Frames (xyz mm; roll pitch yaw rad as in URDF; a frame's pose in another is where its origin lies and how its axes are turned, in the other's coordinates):
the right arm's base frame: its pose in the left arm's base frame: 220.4 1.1 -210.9 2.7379 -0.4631 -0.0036
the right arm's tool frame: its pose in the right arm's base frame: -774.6 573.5 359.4 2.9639 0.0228 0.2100
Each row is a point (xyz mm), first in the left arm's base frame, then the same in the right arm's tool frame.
Working: the left arm's base frame: its pose in the right arm's tool frame: 575.3 471.8 704.3 0.6313 0.3659 0.4802

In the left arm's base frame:
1: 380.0 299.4 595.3
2: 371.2 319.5 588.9
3: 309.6 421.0 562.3
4: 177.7 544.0 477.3
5: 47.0 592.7 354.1
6: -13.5 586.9 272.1
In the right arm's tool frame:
1: 1149.2 647.2 1182.1
2: 1134.8 662.2 1191.5
3: 1050.8 728.6 1249.4
4: 873.8 804.9 1300.3
5: 691.4 836.2 1281.0
6: 599.0 837.3 1237.6

